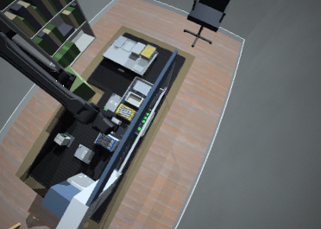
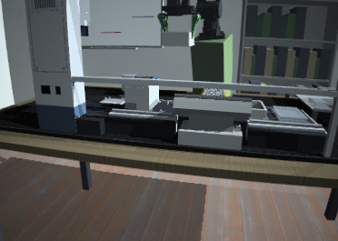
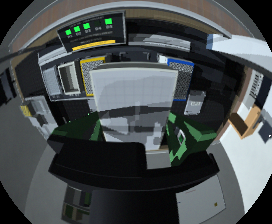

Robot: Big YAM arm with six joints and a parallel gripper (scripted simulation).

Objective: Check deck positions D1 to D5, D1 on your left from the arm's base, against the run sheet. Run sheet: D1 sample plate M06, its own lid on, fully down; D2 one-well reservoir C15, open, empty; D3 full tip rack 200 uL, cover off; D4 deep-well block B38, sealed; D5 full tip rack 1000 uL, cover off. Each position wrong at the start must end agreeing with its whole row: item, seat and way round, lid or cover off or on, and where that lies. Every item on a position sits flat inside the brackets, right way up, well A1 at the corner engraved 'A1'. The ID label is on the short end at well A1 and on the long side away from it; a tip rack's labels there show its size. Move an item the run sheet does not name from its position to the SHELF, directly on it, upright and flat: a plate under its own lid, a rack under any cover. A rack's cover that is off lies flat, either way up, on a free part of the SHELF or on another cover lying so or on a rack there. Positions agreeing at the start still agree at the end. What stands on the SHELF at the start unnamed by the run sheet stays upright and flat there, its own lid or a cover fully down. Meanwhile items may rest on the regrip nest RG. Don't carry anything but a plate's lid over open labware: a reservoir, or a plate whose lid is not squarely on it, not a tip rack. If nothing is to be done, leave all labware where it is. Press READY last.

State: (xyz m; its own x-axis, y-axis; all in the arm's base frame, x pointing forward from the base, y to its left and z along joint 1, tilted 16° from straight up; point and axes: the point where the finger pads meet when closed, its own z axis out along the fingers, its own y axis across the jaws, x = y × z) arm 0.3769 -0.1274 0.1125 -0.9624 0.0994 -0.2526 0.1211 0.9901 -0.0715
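Right now the sealed block is 10 mm below my hand. Also, from my hand: blue gantry beam 200 mm ahead, 60 mm to the left, 220 mm above; blue tip rack 20 mm behind, 130 mm to the right, 170 mm below; yellow tip rack 10 mm ahead, 120 mm to the left, 200 mm below.
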